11 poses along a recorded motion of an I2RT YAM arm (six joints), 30 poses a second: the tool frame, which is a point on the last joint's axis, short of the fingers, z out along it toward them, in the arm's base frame.
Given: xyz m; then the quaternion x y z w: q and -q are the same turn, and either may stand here.
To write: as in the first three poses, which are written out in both.
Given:
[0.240 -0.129 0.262 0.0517 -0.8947 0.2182 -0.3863]
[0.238 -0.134 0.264 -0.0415 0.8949 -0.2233 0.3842]
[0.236 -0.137 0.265 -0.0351 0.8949 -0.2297 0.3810]
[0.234 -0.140 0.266 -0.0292 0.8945 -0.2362 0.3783]
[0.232 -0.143 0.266 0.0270 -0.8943 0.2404 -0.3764]
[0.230 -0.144 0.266 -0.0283 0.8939 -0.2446 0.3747]
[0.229 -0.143 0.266 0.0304 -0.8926 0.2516 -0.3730]
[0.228 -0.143 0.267 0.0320 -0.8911 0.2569 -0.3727]
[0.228 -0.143 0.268 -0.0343 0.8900 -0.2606 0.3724]
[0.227 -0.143 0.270 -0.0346 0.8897 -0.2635 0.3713]
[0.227 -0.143 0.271 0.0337 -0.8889 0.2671 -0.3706]
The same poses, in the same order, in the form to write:
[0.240 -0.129 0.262 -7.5 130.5 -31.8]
[0.238 -0.134 0.264 -6.1 130.7 -32.6]
[0.236 -0.137 0.265 -5.1 130.9 -33.6]
[0.234 -0.140 0.266 -4.3 131.0 -34.6]
[0.232 -0.143 0.266 -4.0 131.1 -35.2]
[0.230 -0.144 0.266 -4.2 131.1 -35.9]
[0.229 -0.143 0.266 -4.5 131.0 -36.9]
[0.228 -0.143 0.267 -4.7 130.8 -37.7]
[0.228 -0.143 0.268 -5.0 130.7 -38.3]
[0.227 -0.143 0.270 -5.1 130.7 -38.7]
[0.227 -0.143 0.271 -5.0 130.6 -39.3]

